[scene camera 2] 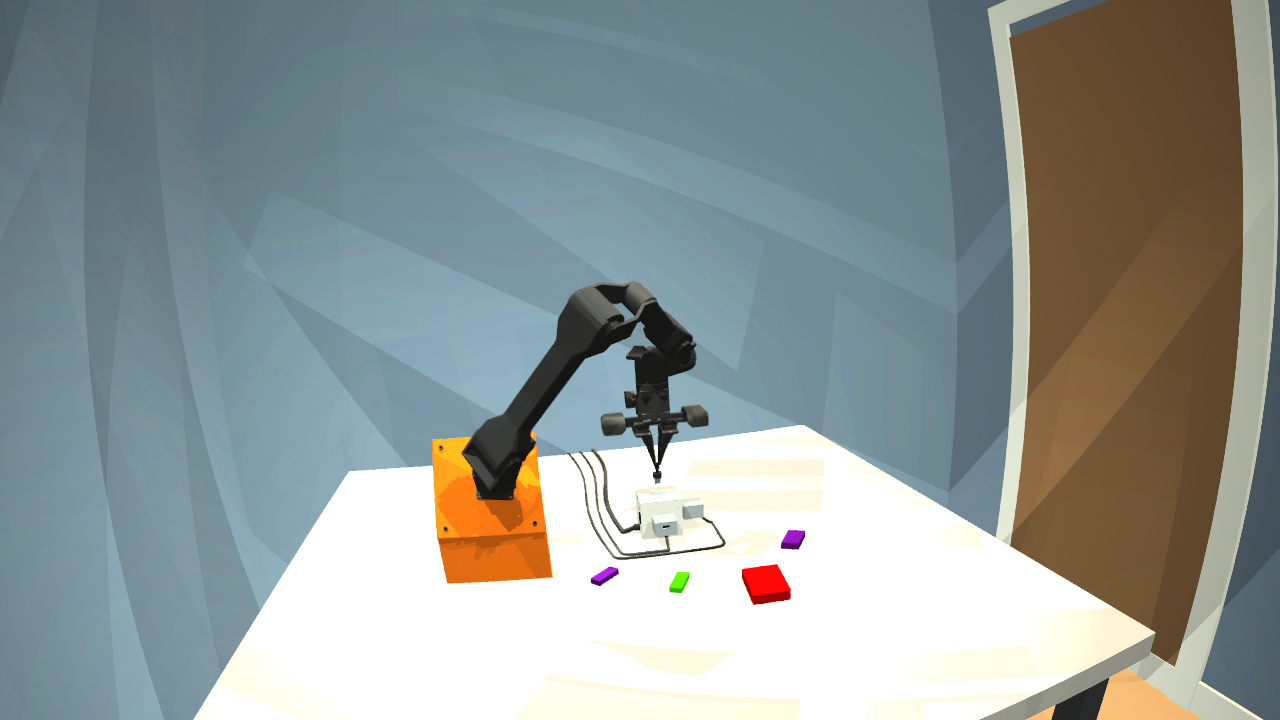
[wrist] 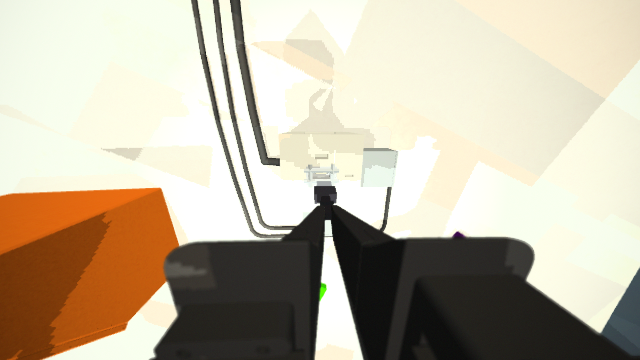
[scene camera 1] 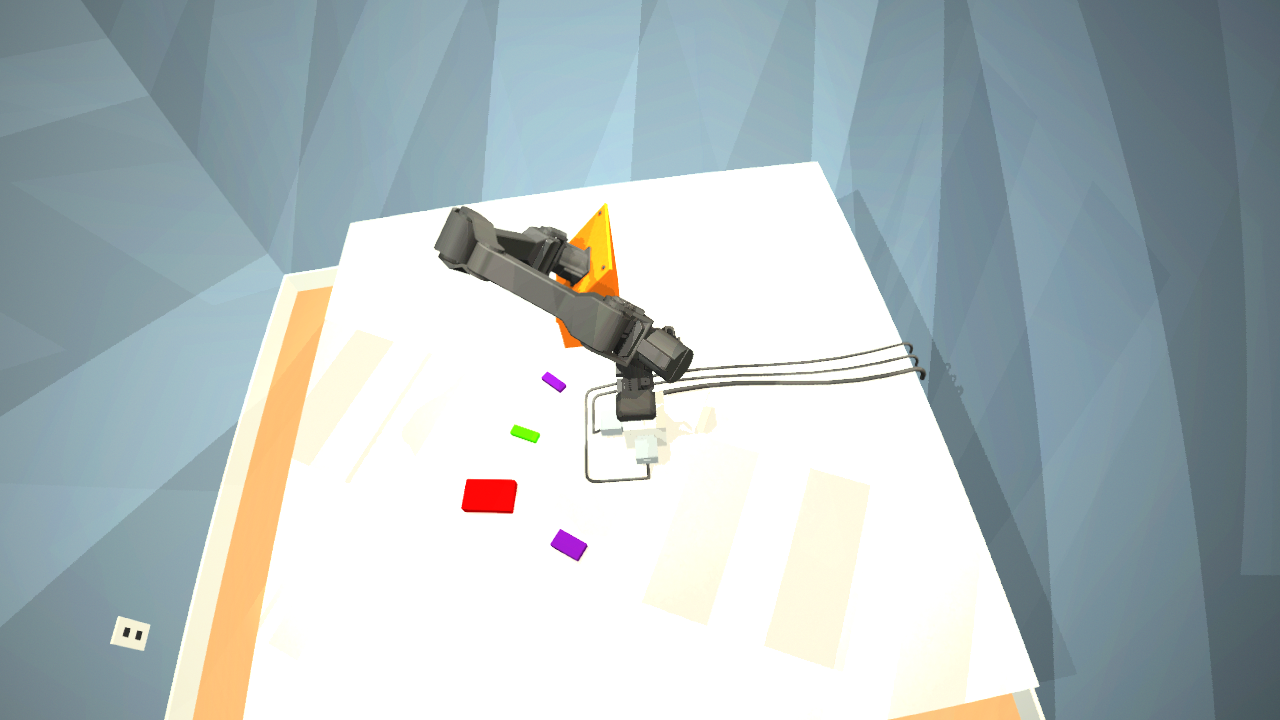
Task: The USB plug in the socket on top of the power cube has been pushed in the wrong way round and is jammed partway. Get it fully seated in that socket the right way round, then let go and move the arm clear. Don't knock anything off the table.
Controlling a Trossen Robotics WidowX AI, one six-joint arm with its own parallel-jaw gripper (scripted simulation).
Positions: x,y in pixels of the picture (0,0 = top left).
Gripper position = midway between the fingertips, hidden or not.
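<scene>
I can see my gripper in the wrist view (327,212), and my gripper is visible too in scene camera 1 (637,394) and in scene camera 2 (657,465).
</scene>
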